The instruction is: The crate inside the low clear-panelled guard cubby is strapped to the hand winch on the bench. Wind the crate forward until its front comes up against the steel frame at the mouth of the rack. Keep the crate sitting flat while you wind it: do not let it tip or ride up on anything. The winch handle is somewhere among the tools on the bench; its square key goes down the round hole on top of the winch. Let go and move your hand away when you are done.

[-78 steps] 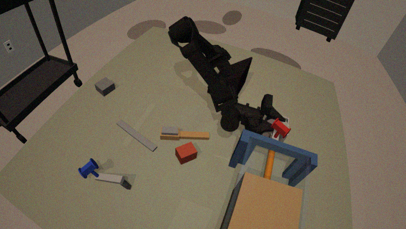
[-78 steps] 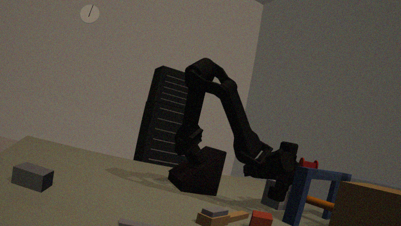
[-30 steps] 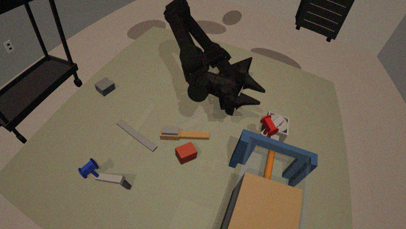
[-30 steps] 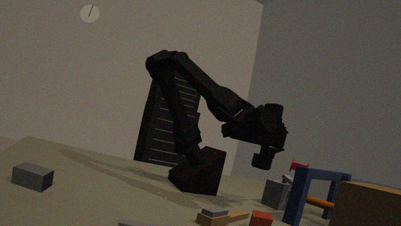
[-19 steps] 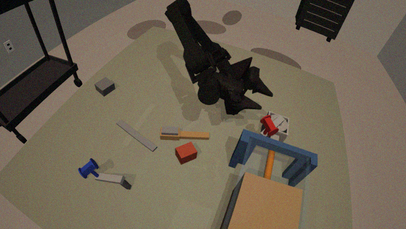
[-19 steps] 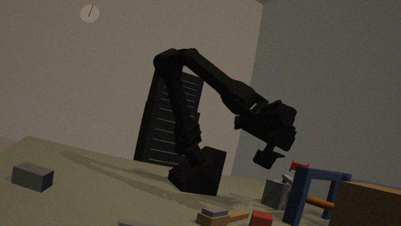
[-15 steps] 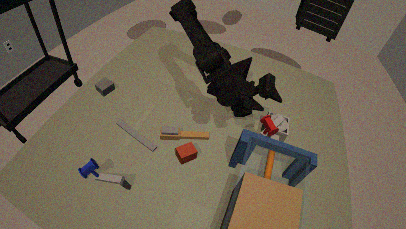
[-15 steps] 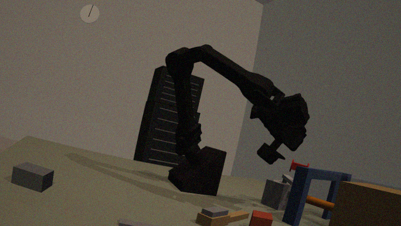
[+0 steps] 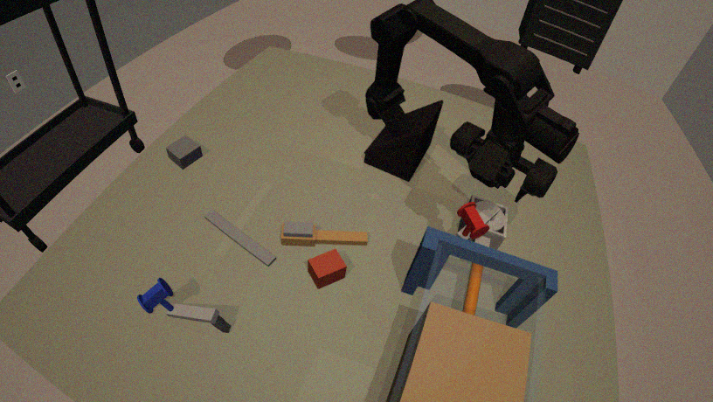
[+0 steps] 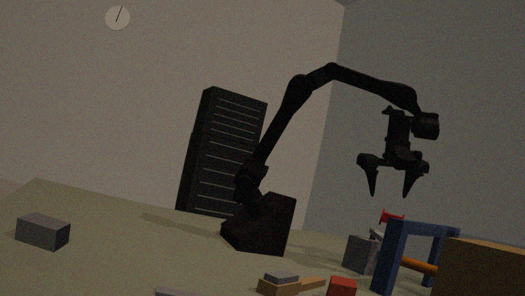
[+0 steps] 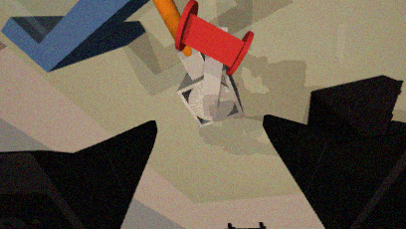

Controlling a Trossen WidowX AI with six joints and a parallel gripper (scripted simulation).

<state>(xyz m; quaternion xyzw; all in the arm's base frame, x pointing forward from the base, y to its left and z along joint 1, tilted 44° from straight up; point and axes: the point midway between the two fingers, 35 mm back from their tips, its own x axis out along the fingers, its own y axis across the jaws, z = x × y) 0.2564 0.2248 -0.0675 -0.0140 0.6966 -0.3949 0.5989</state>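
Right now my gripper tip is 9 cm above the red-knobbed winch handle and 1 cm short of it. Round my gripper tip: grey winch 17 cm below, 6 cm behind, 2 cm to the left; then wooden brush 30 cm to the right, 19 cm below, 9 cm ahead; then red knob 7 cm below, 5 cm ahead, 2 cm to the right.
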